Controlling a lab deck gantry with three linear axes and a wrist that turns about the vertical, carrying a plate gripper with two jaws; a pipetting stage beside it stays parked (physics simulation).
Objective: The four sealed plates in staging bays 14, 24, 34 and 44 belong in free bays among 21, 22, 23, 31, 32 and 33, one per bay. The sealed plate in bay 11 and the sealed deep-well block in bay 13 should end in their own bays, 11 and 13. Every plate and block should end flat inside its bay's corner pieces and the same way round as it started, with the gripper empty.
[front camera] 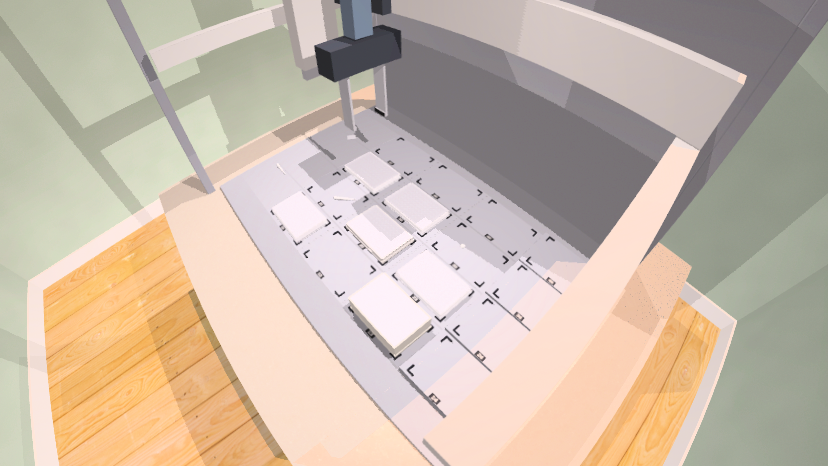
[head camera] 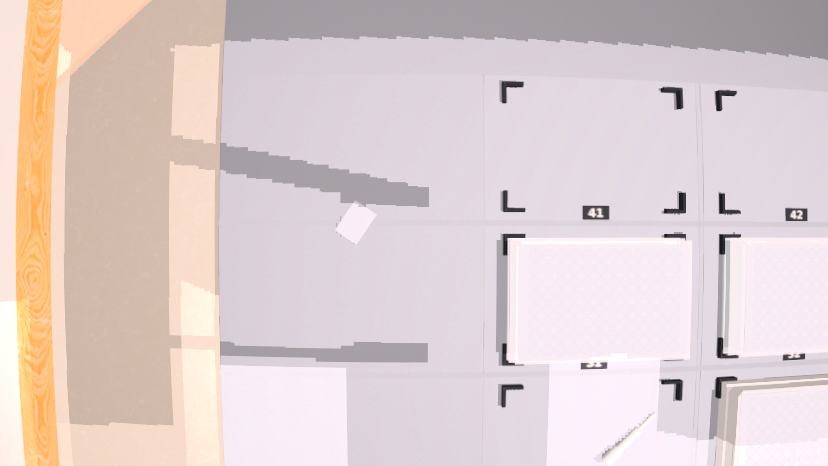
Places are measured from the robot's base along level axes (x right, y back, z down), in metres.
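Pixels of known places: gripper, between the fingertips: (front camera: 366,120); robot's base, origin of its link: (front camera: 272,211).
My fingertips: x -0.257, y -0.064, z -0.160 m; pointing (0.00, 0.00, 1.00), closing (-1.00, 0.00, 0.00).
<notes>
Ahead of a thing's pixels: the offset from my fingertips to its top centre. "*": to the spot under its first point.
In the front view, sealed plates lie in bay 11 {* dz +0.146, dx +0.217, dy -0.007 m} (front camera: 298,215), bay 23 {* dz +0.146, dx +0.109, dy -0.333 m} (front camera: 434,282), bay 31 {* dz +0.146, dx +0.004, dy -0.008 m} (front camera: 372,171) (head camera: 599,298), bay 32 {* dz +0.146, dx +0.003, dy -0.168 m} (front camera: 416,206) (head camera: 782,298) and bay 22 {* dz +0.145, dx +0.108, dy -0.169 m} (front camera: 379,231) (head camera: 793,422). The bay 22 plate shows a thick, layered edge; I cannot tell if it is fully flat. The others look flat. The deep-well block {dz +0.118, dx +0.214, dy -0.328 m} (front camera: 391,309) sits in bay 13. No plates show in the staging bays 14, 24, 34 and 44. My gripper (front camera: 366,120) is open and empty, raised above the back-left deck, beyond bay 31, and outside the head view.
A small pale square scrap {dz +0.159, dx -0.053, dy +0.169 m} (front camera: 351,137) (head camera: 355,222) lies left of the bays. A thin white tube {dz +0.152, dx +0.103, dy -0.028 m} (front camera: 343,198) (head camera: 628,437) lies in bay 21, another tube {dz +0.152, dx +0.169, dy +0.188 m} (front camera: 281,169) lies beyond bay 11. A small white cap {dz +0.156, dx -0.001, dy -0.305 m} (front camera: 462,246) lies in bay 33. A broad beam (front camera: 556,324) spans the deck's right side.
</notes>
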